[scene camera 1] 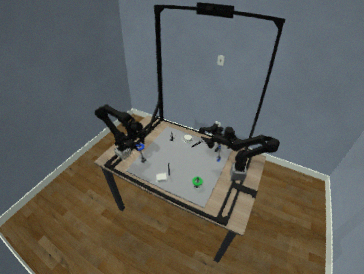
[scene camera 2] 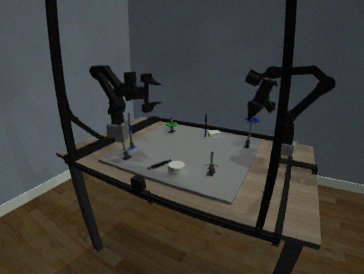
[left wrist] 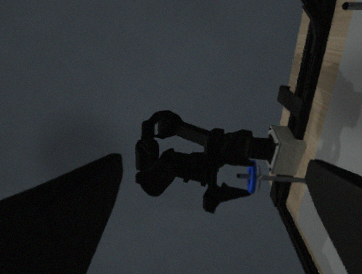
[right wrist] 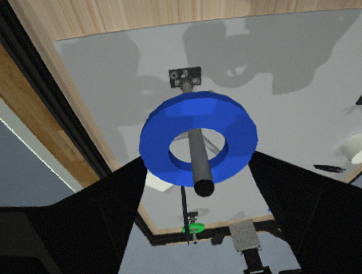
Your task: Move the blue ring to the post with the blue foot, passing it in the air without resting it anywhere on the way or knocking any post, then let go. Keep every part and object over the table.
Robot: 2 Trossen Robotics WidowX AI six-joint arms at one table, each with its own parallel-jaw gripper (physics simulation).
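Places are measured from the left arm's base along level axes (x up, y ahead, z left), in millimetres.
Pixels of known places: left gripper, fingertip midpoint: (scene camera 1: pixel 201 132) (scene camera 2: pixel 161 93) (left wrist: pixel 214 166); right gripper, fingertip midpoint: (scene camera 1: pixel 140 147) (scene camera 2: pixel 250 119) (left wrist: pixel 252 179) (right wrist: pixel 197 159); left arm's base at its link origin: (scene camera 1: pixel 239 168) (scene camera 2: pixel 117 123) (right wrist: pixel 249 250); right arm's base at its link origin: (scene camera 1: pixel 122 148) (scene camera 2: pixel 285 141) (left wrist: pixel 270 148).
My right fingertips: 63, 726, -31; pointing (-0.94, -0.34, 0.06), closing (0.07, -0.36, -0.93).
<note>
For each thing: its middle in the pictures, then the offset to it from my right fingertips, as dx, dy, dz. "spot": a spot on its surface instead.
- blue ring at the middle of its body: (right wrist: pixel 197 148) (left wrist: pixel 251 176) (scene camera 2: pixel 252 119) (scene camera 1: pixel 139 147) +0, +10, -4
- post with the blue foot, surface spot: (scene camera 2: pixel 132 147) (scene camera 1: pixel 218 158) spot: -140, -580, -118
- green ring at the middle of its body: (right wrist: pixel 193 228) (scene camera 2: pixel 171 124) (scene camera 1: pixel 197 181) -101, -435, +158
- thin black rod at the middle of its body: (right wrist: pixel 184 207) (scene camera 2: pixel 205 125) (scene camera 1: pixel 168 168) -77, -227, +100
- white block at the middle of its body: (right wrist: pixel 158 177) (scene camera 2: pixel 213 133) (scene camera 1: pixel 161 177) -138, -180, +137
- white round block at the middle of its body: (scene camera 2: pixel 176 168) (scene camera 1: pixel 187 138) -130, -317, -303
- black pen-like thing at the middle of its body: (right wrist: pixel 330 169) (scene camera 2: pixel 159 164) -142, -399, -261
The blue ring (scene camera 1: pixel 141 147) (scene camera 2: pixel 253 120) (left wrist: pixel 251 181) (right wrist: pixel 200 105) is around the upper part of a grey post (scene camera 2: pixel 249 135) (left wrist: pixel 281 178) (right wrist: pixel 201 167); the post's tip sticks out through its hole. My right gripper (right wrist: pixel 197 159) is shut on the ring, one finger at each side of it. The post with the blue foot (scene camera 1: pixel 218 159) (scene camera 2: pixel 132 147) stands upright at the opposite side of the mat, near the left arm's base. My left gripper (scene camera 1: pixel 204 136) (scene camera 2: pixel 160 94) is open and empty, raised above the table near that post.
A green ring (scene camera 1: pixel 194 182) (scene camera 2: pixel 171 125) is around a short post. A thin black rod (scene camera 1: pixel 169 169) (scene camera 2: pixel 205 126) stands near a white block (scene camera 1: pixel 161 177) (scene camera 2: pixel 214 133). A white round block (scene camera 1: pixel 188 138) (scene camera 2: pixel 176 168), a black pen-like thing (scene camera 2: pixel 160 164) and two dark-footed posts (scene camera 2: pixel 212 165) (scene camera 2: pixel 126 154) are nearer scene camera 2.
</note>
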